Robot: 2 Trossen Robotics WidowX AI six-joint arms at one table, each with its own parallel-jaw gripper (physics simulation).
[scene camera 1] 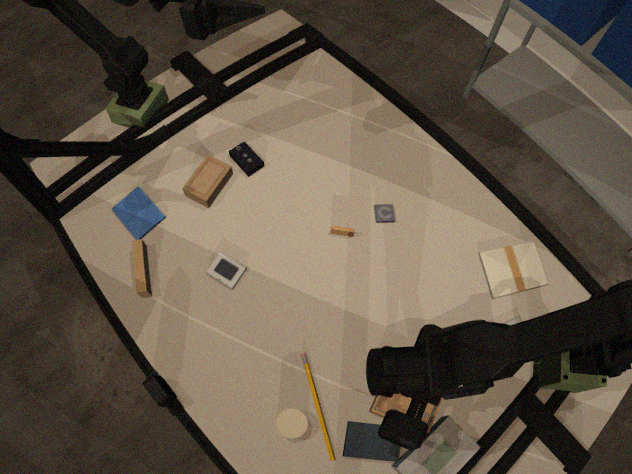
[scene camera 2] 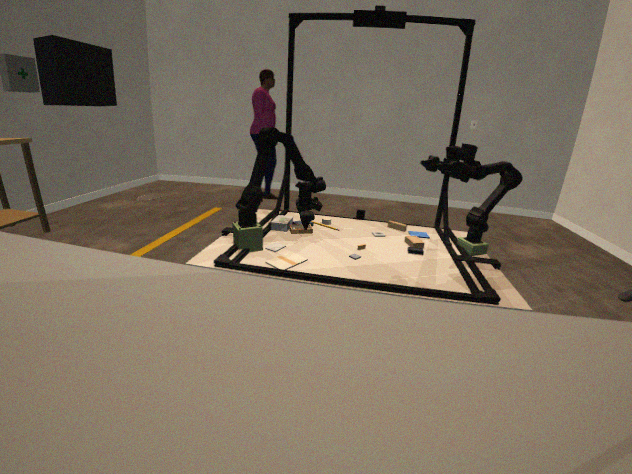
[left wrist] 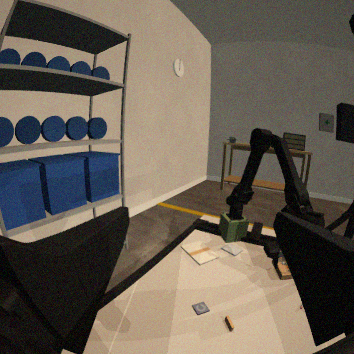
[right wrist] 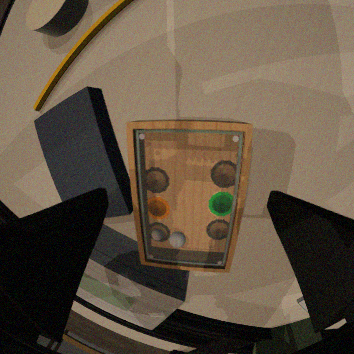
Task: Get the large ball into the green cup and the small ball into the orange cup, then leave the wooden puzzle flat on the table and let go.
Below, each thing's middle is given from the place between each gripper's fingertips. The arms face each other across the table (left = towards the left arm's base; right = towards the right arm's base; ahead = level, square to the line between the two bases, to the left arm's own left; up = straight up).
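Labels:
My left hand: 450 mm left of the wooden puzzle (scene camera 1: 381,404), 290 mm past, 380 mm above. Dark blue block (right wrist: 76,136), from my left hand: 440 mm to the right of it, 370 mm behind, 380 mm below.
Dark blue block: 20 mm below my right hand, 80 mm behind. Wooden puzzle, from my right hand: 10 mm to the right of it, 20 mm below. By its middle, the block is nearer to my right hand than to my left hand.

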